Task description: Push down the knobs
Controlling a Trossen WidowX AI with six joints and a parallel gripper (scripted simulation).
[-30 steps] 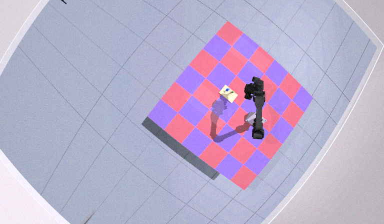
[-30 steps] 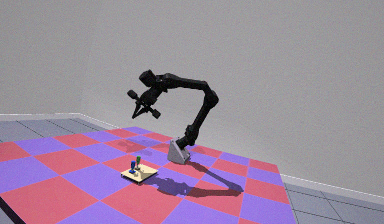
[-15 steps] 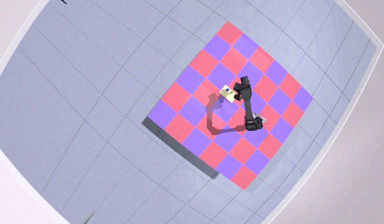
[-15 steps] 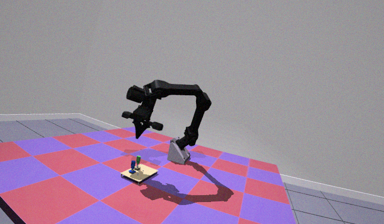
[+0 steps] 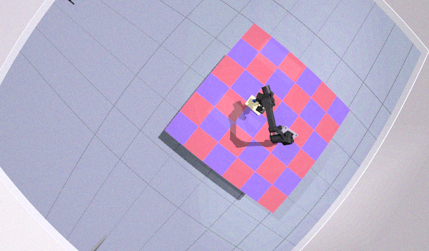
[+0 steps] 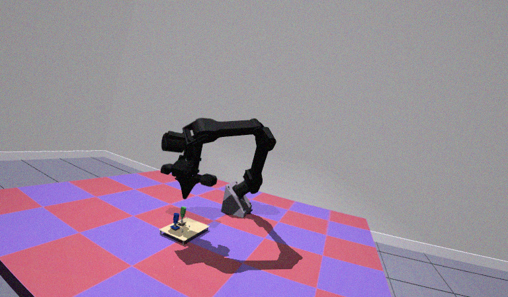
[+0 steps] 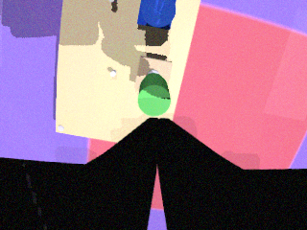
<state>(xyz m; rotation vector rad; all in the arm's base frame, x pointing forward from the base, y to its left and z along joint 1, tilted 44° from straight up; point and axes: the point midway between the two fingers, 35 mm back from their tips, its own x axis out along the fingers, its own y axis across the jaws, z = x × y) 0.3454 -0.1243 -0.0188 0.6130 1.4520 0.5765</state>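
Now: the green knob 5 cm below my gripper tip. Also, from my gripper tip: blue knob (5 cm ahead, 6 cm below).
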